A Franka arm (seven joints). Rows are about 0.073 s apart.
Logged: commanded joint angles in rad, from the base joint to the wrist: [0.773 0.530 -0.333 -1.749 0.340 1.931 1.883]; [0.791 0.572 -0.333 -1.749 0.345 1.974 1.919]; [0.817 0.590 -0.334 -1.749 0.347 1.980 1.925]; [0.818 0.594 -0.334 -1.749 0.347 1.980 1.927]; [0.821 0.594 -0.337 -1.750 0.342 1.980 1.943]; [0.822 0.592 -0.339 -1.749 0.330 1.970 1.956]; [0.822 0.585 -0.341 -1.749 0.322 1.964 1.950]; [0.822 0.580 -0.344 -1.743 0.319 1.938 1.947]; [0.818 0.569 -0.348 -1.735 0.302 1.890 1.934]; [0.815 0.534 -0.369 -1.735 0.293 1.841 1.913]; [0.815 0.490 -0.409 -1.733 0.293 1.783 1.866]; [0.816 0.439 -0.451 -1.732 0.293 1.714 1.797]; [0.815 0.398 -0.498 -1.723 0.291 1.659 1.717]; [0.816 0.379 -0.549 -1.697 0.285 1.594 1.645]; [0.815 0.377 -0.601 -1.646 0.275 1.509 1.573]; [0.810 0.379 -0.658 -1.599 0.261 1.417 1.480]
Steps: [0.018 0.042 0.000 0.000 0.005 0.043 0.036]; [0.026 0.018 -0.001 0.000 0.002 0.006 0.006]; [0.001 0.004 0.000 0.000 0.000 0.000 0.002]; [0.003 0.000 -0.003 -0.001 -0.005 0.000 0.016]; [0.001 -0.002 -0.002 0.001 -0.012 -0.010 0.013]; [0.000 -0.007 -0.002 0.000 -0.008 -0.006 -0.006]; [0.000 -0.005 -0.003 0.006 -0.003 -0.026 -0.003]; [-0.004 -0.011 -0.004 0.008 -0.017 -0.048 -0.013]; [-0.003 -0.035 -0.021 0.000 -0.009 -0.049 -0.021]; [0.000 -0.044 -0.040 0.002 0.000 -0.058 -0.047]; [0.001 -0.051 -0.042 0.001 0.000 -0.069 -0.069]; [-0.001 -0.041 -0.047 0.009 -0.002 -0.055 -0.080]; [0.001 -0.019 -0.051 0.026 -0.006 -0.065 -0.072]; [-0.001 -0.002 -0.052 0.051 -0.010 -0.085 -0.072]; [-0.005 0.002 -0.057 0.047 -0.014 -0.092 -0.093]
